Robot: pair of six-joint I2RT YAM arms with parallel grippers.
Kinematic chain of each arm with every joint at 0, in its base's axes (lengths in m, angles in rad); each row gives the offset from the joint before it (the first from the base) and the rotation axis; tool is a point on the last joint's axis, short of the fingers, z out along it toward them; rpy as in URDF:
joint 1: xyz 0 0 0.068 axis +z
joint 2: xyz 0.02 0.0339 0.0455 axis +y
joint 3: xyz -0.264 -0.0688 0 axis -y
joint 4: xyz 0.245 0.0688 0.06 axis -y
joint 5: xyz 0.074 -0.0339 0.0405 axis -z
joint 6: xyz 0.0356 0 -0.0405 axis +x
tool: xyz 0 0 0 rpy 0 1.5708 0
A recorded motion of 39 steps. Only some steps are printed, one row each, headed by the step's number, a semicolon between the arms.
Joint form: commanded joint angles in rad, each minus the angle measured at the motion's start. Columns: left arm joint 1, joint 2, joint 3, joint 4, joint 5, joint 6; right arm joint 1, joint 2, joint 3, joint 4, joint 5, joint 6.
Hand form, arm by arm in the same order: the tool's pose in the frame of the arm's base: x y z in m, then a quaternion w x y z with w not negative. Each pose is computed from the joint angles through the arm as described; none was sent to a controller.
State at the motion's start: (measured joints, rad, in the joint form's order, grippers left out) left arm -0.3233 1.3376 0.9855 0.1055 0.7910 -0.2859; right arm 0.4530 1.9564 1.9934 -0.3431 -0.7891 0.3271
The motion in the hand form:
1: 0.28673 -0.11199 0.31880 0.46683 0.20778 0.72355 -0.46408; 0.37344 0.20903 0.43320 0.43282 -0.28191 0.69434 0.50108
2: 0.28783 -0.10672 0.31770 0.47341 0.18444 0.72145 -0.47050; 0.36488 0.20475 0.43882 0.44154 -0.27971 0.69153 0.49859
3: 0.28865 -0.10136 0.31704 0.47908 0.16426 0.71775 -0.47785; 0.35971 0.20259 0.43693 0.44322 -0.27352 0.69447 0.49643
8: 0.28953 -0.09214 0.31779 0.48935 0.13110 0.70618 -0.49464; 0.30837 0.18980 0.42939 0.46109 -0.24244 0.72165 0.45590
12: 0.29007 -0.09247 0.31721 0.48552 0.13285 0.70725 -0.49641; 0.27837 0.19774 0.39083 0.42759 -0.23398 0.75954 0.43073
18: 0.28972 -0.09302 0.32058 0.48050 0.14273 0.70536 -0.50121; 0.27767 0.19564 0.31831 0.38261 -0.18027 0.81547 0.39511
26: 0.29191 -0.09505 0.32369 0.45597 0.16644 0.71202 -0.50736; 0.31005 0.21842 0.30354 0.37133 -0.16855 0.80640 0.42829
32: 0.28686 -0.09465 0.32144 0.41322 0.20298 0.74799 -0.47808; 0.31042 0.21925 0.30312 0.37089 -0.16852 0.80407 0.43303
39: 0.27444 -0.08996 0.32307 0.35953 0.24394 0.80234 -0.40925; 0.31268 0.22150 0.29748 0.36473 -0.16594 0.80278 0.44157
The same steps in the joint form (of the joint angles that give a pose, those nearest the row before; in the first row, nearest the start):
1: 0.0308 -0.0011 -0.0208 0.0811 -0.0301 -0.0884; -0.0015 -0.1122 -0.0551 0.0740 0.0042 0.0213
2: 0.0475 -0.0052 -0.0421 0.1338 -0.0398 -0.1435; -0.0010 -0.1498 -0.0862 0.0842 0.0170 0.0237
3: 0.0648 -0.0090 -0.0614 0.1838 -0.0438 -0.1948; 0.0007 -0.1775 -0.1285 0.0993 0.0318 0.0308
8: 0.0947 -0.0154 -0.0920 0.2800 -0.0457 -0.2920; 0.0433 -0.3922 -0.3806 0.1008 0.1904 0.0184
12: 0.0947 -0.0121 -0.0896 0.2752 -0.0380 -0.2914; 0.1146 -0.4892 -0.5817 0.0939 0.2889 0.0134
18: 0.0947 -0.0131 -0.0764 0.2596 -0.0140 -0.2857; 0.1192 -0.4952 -0.8188 0.1848 0.3809 0.0697
26: 0.0947 -0.0001 -0.0335 0.1762 0.0461 -0.2460; 0.1194 -0.3422 -0.7448 0.2995 0.3339 0.1350
32: 0.0947 -0.0073 0.0324 -0.1104 0.0783 -0.0613; 0.1202 -0.3395 -0.7468 0.3118 0.3270 0.1418
39: 0.0961 -0.0108 0.1471 -0.5435 0.0212 0.2197; 0.1207 -0.3243 -0.7552 0.3395 0.3124 0.1592

